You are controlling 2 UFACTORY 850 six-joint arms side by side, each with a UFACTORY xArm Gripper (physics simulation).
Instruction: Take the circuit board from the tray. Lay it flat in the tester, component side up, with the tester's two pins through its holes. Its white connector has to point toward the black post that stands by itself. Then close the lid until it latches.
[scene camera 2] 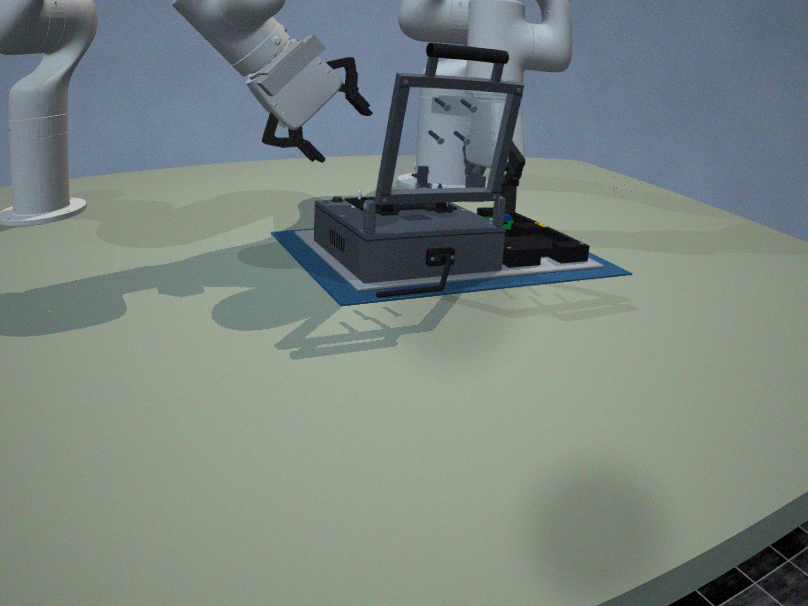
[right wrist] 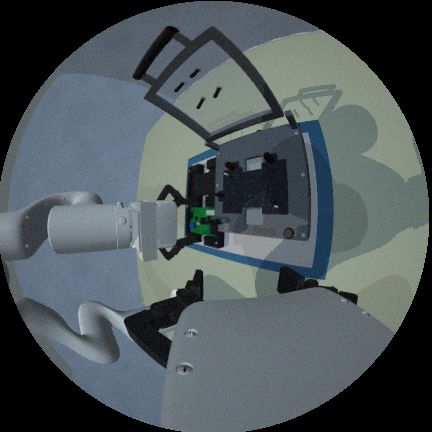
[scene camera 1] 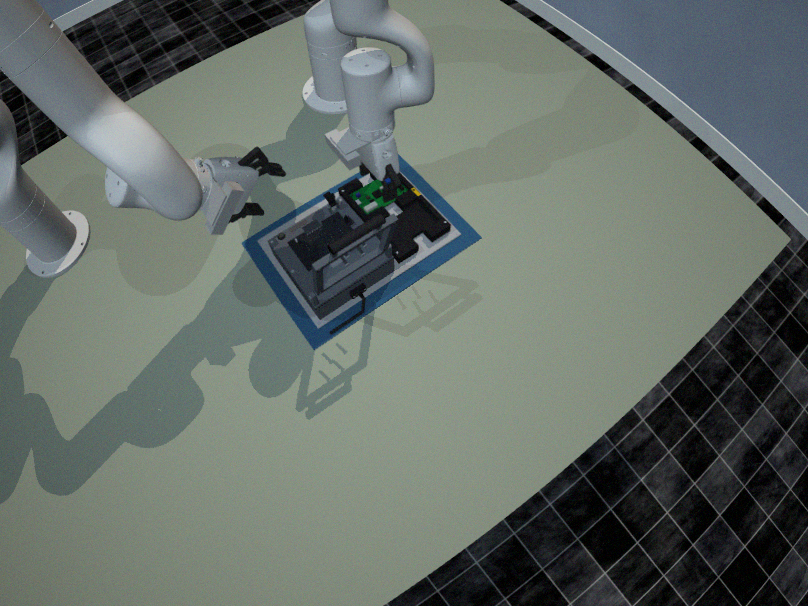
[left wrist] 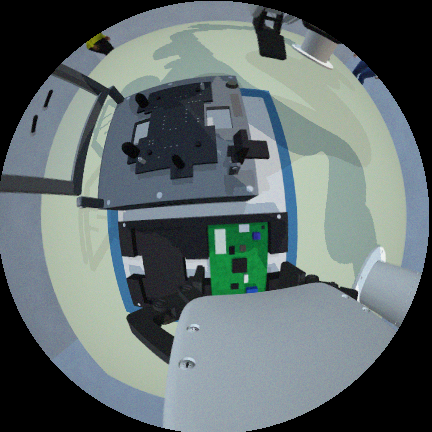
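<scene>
The green circuit board (scene camera 1: 365,195) (left wrist: 224,270) (right wrist: 202,220) lies component side up in the black tray (scene camera 1: 417,221) (scene camera 2: 522,251) (left wrist: 175,225). Its long white connector (left wrist: 220,241) is at the end nearer the tester (scene camera 2: 391,257) (left wrist: 200,187). The tester's lid (scene camera 2: 388,140) (right wrist: 250,70) stands raised. In the left wrist view the lone black post (left wrist: 177,161) is on the bed's tray side, and two pale pins (left wrist: 142,160) (left wrist: 201,86) stand up. My left gripper (left wrist: 243,276) (right wrist: 194,221) is open, fingers on both sides of the board. My right gripper (scene camera 1: 271,191) (scene camera 2: 345,135) (right wrist: 242,281) is open and empty in the air.
A black latch piece (left wrist: 240,145) stands at the tester's side. Tester and tray share a blue-edged mat (scene camera 1: 313,335) (scene camera 2: 342,300). A black cable (scene camera 2: 411,292) lies in front of the tester. The raised lid's handle (scene camera 2: 466,53) stands up high.
</scene>
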